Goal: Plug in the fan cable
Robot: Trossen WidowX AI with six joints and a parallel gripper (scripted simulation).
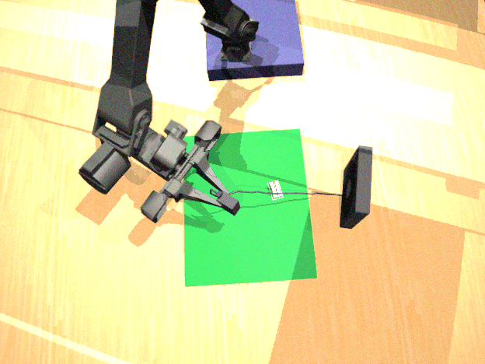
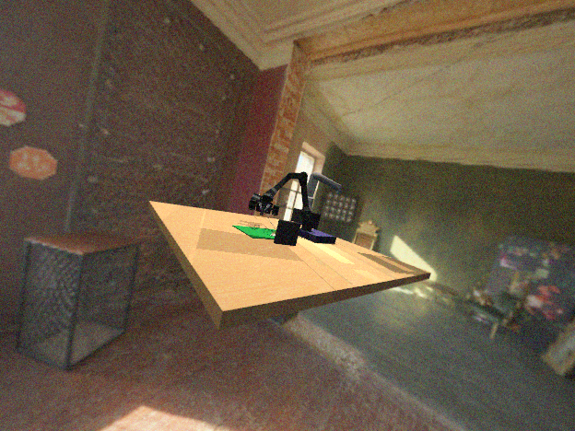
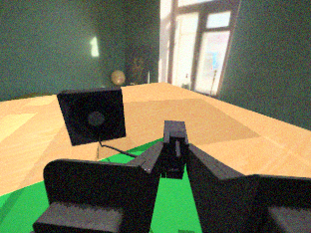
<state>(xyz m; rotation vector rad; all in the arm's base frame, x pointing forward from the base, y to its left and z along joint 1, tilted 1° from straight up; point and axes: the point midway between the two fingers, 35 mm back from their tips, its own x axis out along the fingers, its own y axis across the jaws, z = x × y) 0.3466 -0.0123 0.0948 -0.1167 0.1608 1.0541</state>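
My gripper tip is 3 cm past the green board, 3 cm to the right of it and 14 cm above it. Round my gripper tip: black fan 6 cm behind, 22 cm to the left, 7 cm below; white four-pin header 6 cm behind, 8 cm to the left, 12 cm below; dark plug 1 cm below.
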